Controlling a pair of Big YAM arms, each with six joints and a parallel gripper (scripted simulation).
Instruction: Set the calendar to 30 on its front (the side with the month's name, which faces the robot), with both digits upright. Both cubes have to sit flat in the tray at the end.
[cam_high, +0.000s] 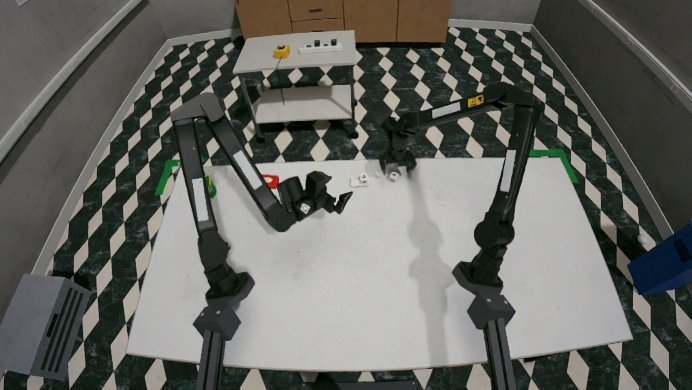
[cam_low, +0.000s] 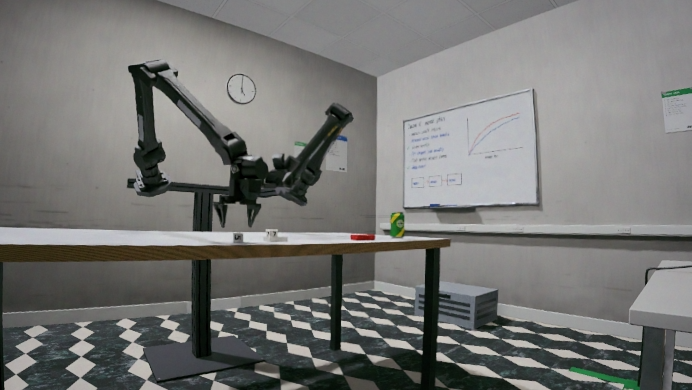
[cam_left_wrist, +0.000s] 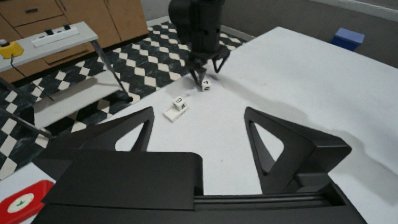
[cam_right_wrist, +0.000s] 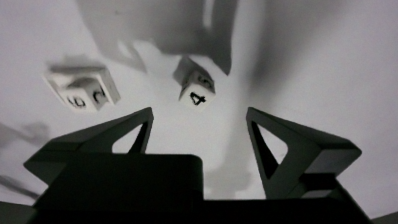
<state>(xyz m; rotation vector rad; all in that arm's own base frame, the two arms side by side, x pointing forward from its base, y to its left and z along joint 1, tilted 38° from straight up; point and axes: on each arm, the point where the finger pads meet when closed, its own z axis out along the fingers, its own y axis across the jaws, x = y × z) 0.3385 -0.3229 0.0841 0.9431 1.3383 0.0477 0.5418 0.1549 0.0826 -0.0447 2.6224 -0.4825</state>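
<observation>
The flat white tray lies 150 mm to the left of my right hand, 40 mm below it and 10 mm behind it. Also, from my right hand: flat red object (530 mm to the left, 40 mm below, 40 mm ahead).
</observation>
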